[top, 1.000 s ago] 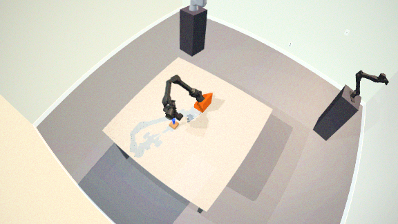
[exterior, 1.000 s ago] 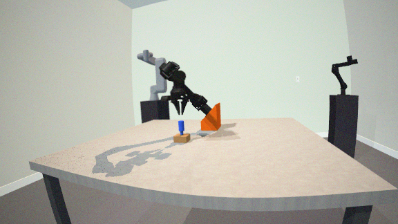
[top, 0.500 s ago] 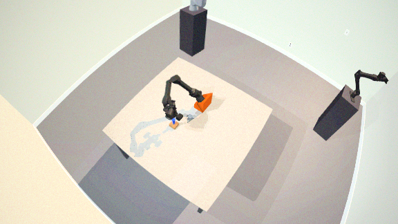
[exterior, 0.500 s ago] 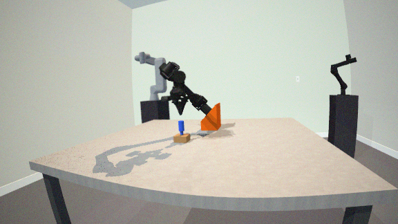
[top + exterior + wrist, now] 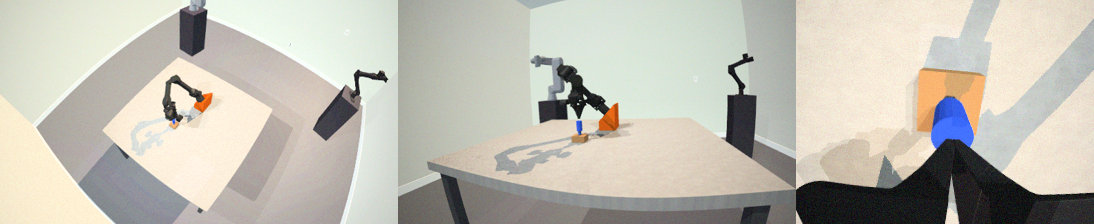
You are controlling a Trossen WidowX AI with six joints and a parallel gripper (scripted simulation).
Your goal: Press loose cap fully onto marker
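The blue cap lies 4 cm below my gripper tip. Round my gripper tip: tan holder block: 10 cm below.
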